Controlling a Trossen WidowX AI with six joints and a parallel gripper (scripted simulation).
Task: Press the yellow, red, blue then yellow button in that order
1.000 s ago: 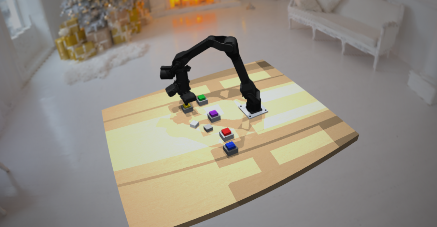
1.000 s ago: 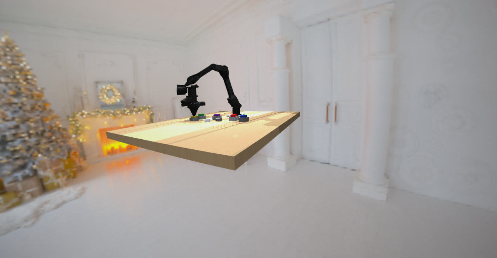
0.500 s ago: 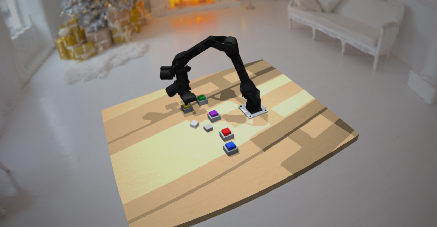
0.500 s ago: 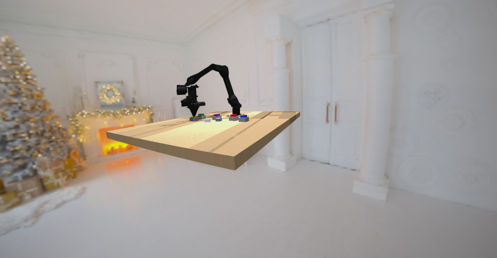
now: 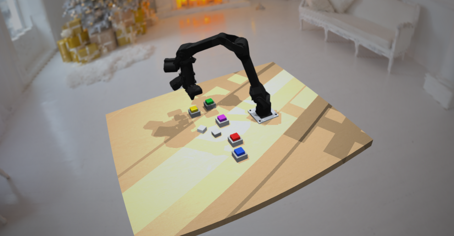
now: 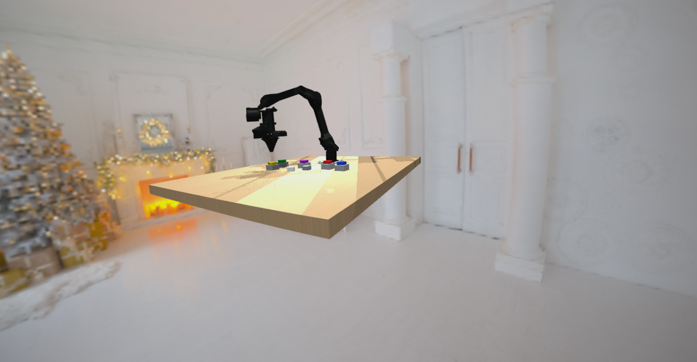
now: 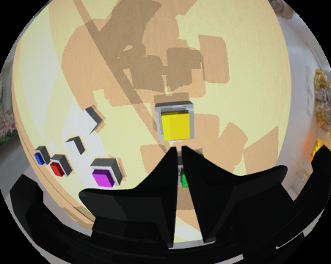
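My gripper tip is 60 mm above the yellow button. Round my gripper tip: green button 90 mm behind, 60 mm below, 30 mm to the right; white block 140 mm to the left, 80 mm below, 10 mm ahead; purple button 130 mm to the left, 100 mm behind, 60 mm below.
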